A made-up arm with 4 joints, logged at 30 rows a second.
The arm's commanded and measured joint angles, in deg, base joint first. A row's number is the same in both.
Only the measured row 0 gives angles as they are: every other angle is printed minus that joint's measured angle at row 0.
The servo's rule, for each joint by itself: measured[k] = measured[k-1] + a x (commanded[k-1-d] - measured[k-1]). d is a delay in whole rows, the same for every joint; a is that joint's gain. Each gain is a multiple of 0.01, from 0.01 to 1. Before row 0 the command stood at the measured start. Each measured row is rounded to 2 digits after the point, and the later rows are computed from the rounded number. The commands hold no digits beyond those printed.
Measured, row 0:
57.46, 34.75, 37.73, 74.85
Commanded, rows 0 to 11:
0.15, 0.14, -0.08, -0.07
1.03, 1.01, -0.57, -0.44
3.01, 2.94, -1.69, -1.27
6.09, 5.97, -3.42, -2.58
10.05, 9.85, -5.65, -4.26
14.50, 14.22, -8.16, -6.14
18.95, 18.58, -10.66, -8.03
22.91, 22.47, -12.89, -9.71
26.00, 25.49, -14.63, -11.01
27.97, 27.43, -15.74, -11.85
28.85, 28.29, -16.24, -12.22
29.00, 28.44, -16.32, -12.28
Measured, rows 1 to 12:
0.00, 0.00, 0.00, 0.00
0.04, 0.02, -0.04, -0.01
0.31, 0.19, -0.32, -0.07
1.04, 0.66, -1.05, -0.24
2.40, 1.56, -2.31, -0.57
4.47, 2.97, -4.08, -1.09
7.18, 4.88, -6.24, -1.80
10.36, 7.21, -8.58, -2.67
13.75, 9.80, -10.86, -3.66
17.06, 12.47, -12.86, -4.69
20.01, 15.01, -14.39, -5.69
22.40, 17.27, -15.37, -6.60
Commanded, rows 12 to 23:
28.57, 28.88, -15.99, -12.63
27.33, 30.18, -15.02, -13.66
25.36, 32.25, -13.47, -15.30
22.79, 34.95, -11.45, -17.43
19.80, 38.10, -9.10, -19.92
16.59, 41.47, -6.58, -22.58
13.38, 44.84, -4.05, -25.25
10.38, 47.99, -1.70, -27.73
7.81, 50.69, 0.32, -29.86
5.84, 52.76, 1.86, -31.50
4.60, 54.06, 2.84, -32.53
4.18, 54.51, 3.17, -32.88
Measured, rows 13 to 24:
24.18, 19.17, -15.87, -7.40
25.37, 20.82, -15.93, -8.13
25.90, 22.41, -15.45, -8.90
25.75, 24.08, -14.40, -9.80
24.95, 25.93, -12.84, -10.87
23.56, 28.00, -10.86, -12.14
21.68, 30.29, -8.59, -13.60
19.44, 32.76, -6.18, -15.23
16.99, 35.35, -3.81, -16.98
14.51, 37.96, -1.62, -18.78
12.17, 40.48, 0.22, -20.56
10.13, 42.79, 1.61, -22.24

